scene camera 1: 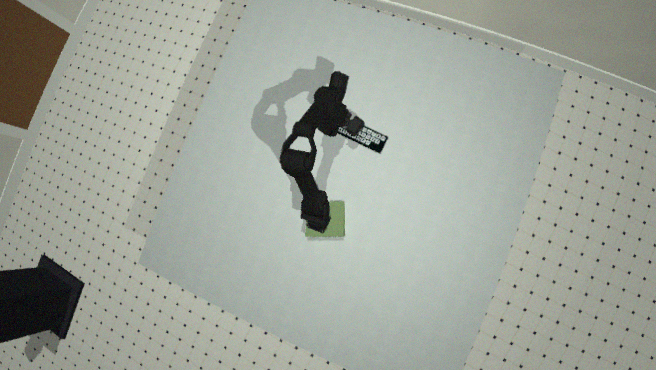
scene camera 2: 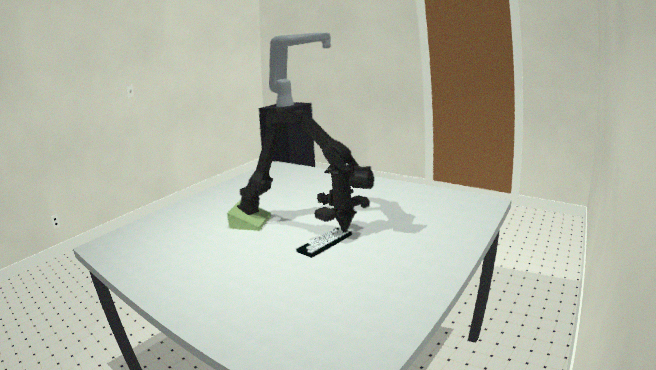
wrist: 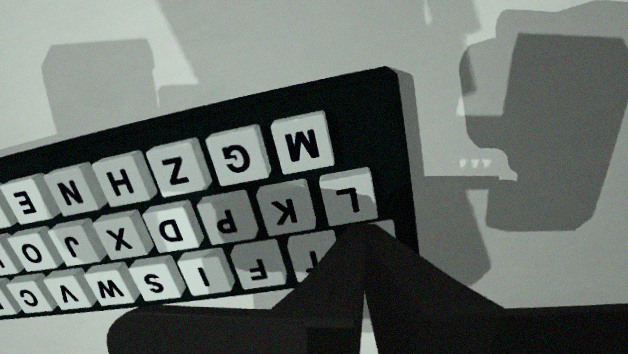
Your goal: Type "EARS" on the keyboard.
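Pixels of known places: gripper, fingertip midpoint: (scene camera 1: 342, 120) (scene camera 2: 344, 232) (wrist: 361, 237); arm's base, origin of the base link: (scene camera 1: 319, 222) (scene camera 2: 247, 209).
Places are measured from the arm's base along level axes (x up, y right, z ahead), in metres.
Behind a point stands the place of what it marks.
Observation:
The black keyboard (scene camera 1: 381, 145) {x -0.034, y 0.092, z 0.338 m} (scene camera 2: 303, 251) {x -0.035, y 0.098, z 0.342 m} (wrist: 357, 100) {x -0.034, y -0.086, z 0.331 m} with white letter keys lies flat on the table, its letters upside down in the wrist view. My gripper (scene camera 2: 345, 229) {x -0.034, y -0.077, z 0.373 m} (wrist: 361, 237) {x -0.034, y -0.077, z 0.373 m} is shut and empty, pointing down with its tips at the keyboard's end, over the A key (wrist: 387, 227) {x -0.033, y -0.086, z 0.371 m}, which is mostly hidden behind the fingers. The tips look at or close to key height; contact cannot be told. The L key (wrist: 348, 198) {x -0.029, y -0.077, z 0.356 m} is just above the tips, and the T key is partly covered. The E key (wrist: 25, 201) {x -0.029, y 0.024, z 0.330 m} and S key (wrist: 154, 283) {x -0.029, y -0.005, z 0.370 m} show. The R key does not show in the wrist view.
A green wedge block (scene camera 1: 337, 220) {x -0.002, y 0.056, z 0.031 m} (scene camera 2: 245, 221) {x -0.012, y 0.068, z 0.055 m} sits under the arm's base on the pale table (scene camera 1: 425, 240) {x -0.045, y 0.362, z 0.087 m} (scene camera 2: 240, 300) {x -0.045, y 0.409, z 0.373 m}. A grey arm (scene camera 2: 279, 60) stands behind near a black pedestal (scene camera 2: 295, 145). Shadows of my arm fall beside the keyboard.

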